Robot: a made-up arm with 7 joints.
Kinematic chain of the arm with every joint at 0, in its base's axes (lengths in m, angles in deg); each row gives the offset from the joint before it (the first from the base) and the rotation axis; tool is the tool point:
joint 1: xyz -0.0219 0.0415 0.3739 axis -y
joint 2: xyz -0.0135 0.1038 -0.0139 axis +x
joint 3: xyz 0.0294 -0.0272 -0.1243 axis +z
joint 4: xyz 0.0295 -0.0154 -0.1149 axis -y
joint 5: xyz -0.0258 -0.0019 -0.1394 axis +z
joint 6: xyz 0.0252 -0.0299 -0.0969 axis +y
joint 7: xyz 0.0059 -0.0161 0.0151 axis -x
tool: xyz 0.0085 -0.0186 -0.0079
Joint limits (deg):
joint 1: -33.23..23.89
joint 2: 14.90..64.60
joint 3: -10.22..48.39
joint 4: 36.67..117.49
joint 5: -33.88..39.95
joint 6: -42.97..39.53
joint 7: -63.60..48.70
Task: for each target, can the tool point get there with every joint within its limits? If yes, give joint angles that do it. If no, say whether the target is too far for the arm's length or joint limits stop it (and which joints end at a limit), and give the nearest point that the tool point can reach.
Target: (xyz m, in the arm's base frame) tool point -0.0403 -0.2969 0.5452
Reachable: no: joint limits stop it (at a limit: joint 1, joint 2, joint 3, joint 4, joint 6) | nearest point 0.2312 0.0458 0.3321 | short by 0.486 m
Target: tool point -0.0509 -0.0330 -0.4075
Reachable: no: too far | nearest point -0.0408 0.1229 -0.1347 | short by 0.314 m
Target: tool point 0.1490 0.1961 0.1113
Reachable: yes | joints -22.58 57.87 -5.46 111.22 12.76 19.22 -47.94
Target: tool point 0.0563 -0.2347 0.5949
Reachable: no: joint limits stop it (at a limit: joint 1, joint 2, joint 3, joint 4, joint 6) | nearest point 0.2319 0.0497 0.3379 | short by 0.422 m
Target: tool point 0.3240 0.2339 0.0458
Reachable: yes | joints 19.32 26.65 2.21 44.35 -8.69 20.33 -11.32
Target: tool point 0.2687 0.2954 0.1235
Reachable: yes | joints 7.61 23.91 32.64 70.11 -0.69 -30.51 32.88
